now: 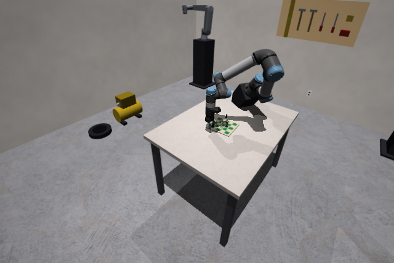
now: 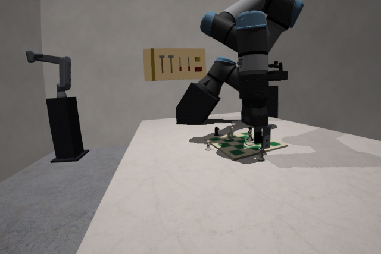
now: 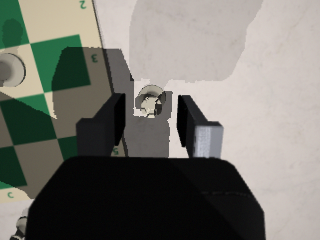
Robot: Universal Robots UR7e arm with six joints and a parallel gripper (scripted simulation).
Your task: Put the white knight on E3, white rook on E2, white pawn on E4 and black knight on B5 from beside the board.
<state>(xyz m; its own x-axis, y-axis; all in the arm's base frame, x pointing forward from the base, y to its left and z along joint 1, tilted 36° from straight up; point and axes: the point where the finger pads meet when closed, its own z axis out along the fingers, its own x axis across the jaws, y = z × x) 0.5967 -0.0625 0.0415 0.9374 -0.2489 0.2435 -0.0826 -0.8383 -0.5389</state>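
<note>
The cream chessboard lies 14 cm behind my hand, 6 cm below it and 2 cm to the left of it.
</note>
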